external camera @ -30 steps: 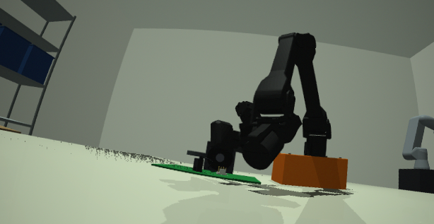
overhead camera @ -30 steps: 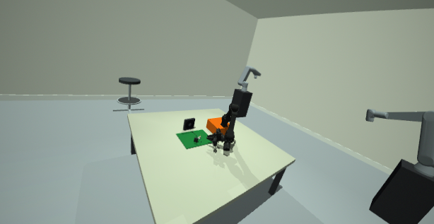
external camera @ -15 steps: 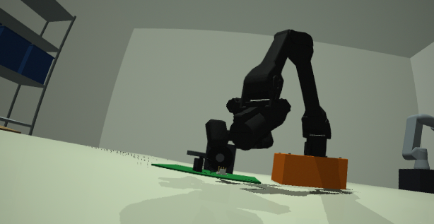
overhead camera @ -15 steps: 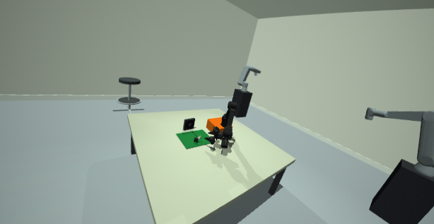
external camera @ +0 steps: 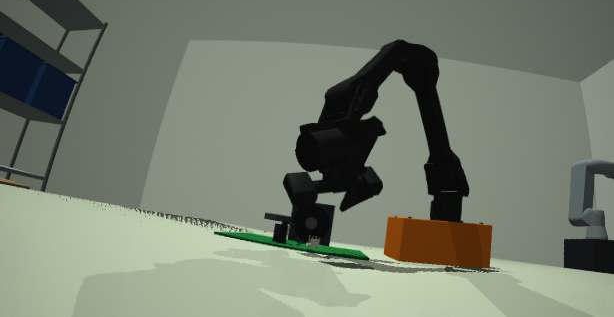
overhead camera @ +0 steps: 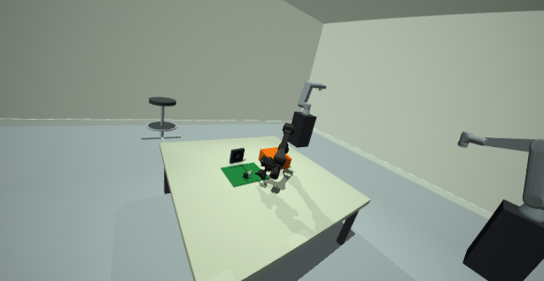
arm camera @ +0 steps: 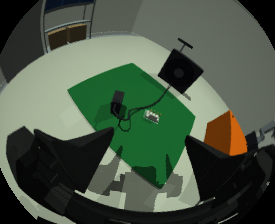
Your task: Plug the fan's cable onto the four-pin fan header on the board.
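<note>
The fan cable plug lies 80 mm ahead of my gripper tip, 50 mm below it and 20 mm to the right of it. Round my gripper tip: black fan 250 mm to the right, 60 mm ahead, 20 mm below; then green board 90 mm below, 80 mm to the right, 60 mm ahead.
</note>
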